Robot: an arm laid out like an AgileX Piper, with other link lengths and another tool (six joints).
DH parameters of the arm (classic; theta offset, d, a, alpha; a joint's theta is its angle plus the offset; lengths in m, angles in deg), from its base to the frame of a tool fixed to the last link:
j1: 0 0.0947 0 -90
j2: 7.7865 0 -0.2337 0
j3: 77.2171 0 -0.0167 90
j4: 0 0.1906 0 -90
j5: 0 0 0 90
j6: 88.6 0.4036 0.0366 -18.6
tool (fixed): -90 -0.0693 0 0
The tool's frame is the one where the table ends.
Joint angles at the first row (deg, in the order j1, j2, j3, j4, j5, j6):
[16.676, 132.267, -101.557, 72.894, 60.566, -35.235]
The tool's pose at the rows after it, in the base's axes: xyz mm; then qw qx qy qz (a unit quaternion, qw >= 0):
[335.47, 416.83, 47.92, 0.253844, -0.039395, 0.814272, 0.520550]
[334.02, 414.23, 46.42, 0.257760, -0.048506, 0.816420, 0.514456]
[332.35, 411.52, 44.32, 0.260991, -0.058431, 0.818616, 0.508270]
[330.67, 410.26, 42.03, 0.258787, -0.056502, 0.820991, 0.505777]
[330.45, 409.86, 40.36, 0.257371, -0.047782, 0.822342, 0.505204]
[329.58, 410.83, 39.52, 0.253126, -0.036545, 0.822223, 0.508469]
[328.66, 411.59, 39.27, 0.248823, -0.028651, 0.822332, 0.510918]
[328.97, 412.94, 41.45, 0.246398, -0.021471, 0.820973, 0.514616]
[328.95, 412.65, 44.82, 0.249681, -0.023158, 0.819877, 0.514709]
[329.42, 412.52, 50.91, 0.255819, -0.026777, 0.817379, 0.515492]
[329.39, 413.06, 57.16, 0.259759, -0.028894, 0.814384, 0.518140]
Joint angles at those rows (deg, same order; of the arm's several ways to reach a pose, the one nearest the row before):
[16.676, 131.926, -101.555, 71.757, 60.566, -35.344]
[16.676, 131.246, -101.407, 70.529, 60.458, -35.344]
[16.676, 130.708, -101.408, 69.222, 60.459, -35.343]
[16.675, 130.342, -100.509, 69.092, 60.228, -35.343]
[16.676, 129.857, -98.791, 69.920, 59.487, -35.787]
[16.676, 129.734, -97.160, 71.377, 59.047, -36.430]
[16.676, 129.734, -96.286, 72.245, 58.942, -36.583]
[16.677, 129.734, -95.869, 73.130, 58.942, -36.583]
[16.675, 129.081, -95.626, 73.061, 58.870, -36.582]
[16.676, 128.137, -95.526, 72.955, 58.816, -36.584]
[16.676, 127.438, -95.526, 73.103, 58.959, -36.584]

